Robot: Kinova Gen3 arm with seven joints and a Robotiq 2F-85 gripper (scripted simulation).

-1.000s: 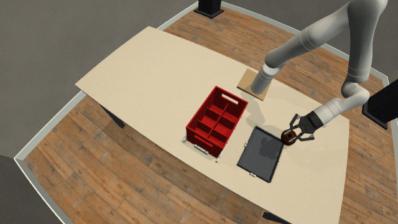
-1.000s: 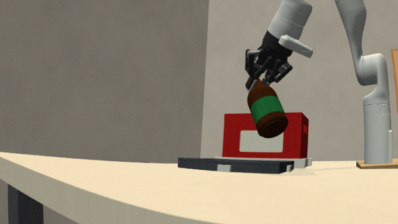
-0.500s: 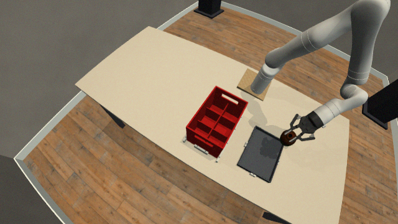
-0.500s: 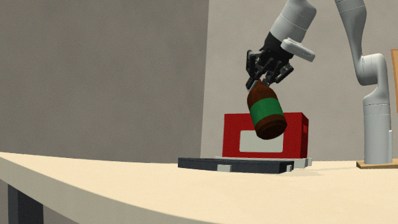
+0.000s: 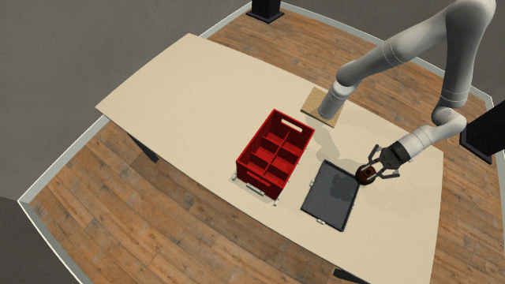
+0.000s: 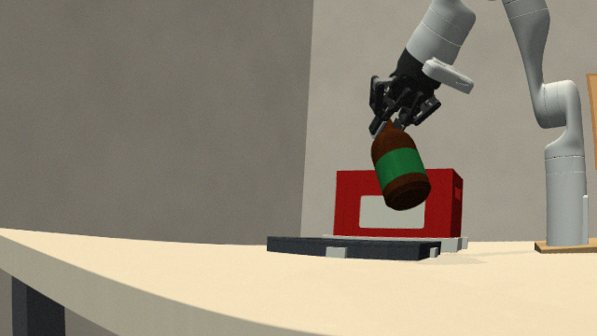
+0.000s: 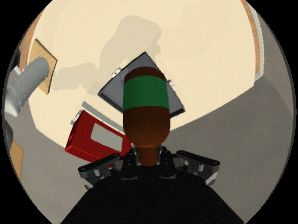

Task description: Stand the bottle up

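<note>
Now: the brown bottle 50 mm below my hand, 20 mm behind it and 10 mm to the left of it. From my hand the other things lie so: dark grey tray (190 mm below, 50 mm ahead, 30 mm to the right); red crate (320 mm to the right, 120 mm below, 90 mm ahead).
</note>
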